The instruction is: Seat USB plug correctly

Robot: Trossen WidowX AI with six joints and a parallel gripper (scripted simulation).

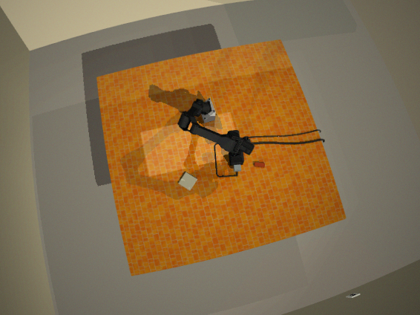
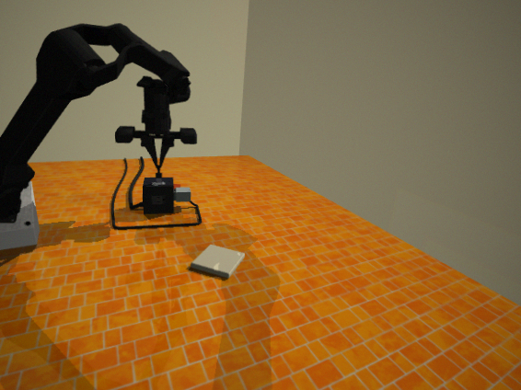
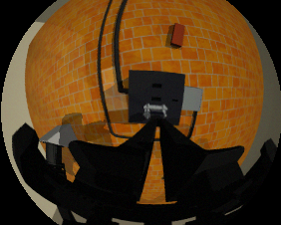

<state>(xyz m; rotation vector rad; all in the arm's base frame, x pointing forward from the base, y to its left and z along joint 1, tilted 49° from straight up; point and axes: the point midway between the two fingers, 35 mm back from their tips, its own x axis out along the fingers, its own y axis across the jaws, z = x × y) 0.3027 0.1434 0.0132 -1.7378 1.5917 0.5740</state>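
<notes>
The USB plug lies 2 cm below my gripper tip. Also, from my gripper tip: flat white pad: 8 cm ahead, 28 cm to the right, 11 cm below.
</notes>
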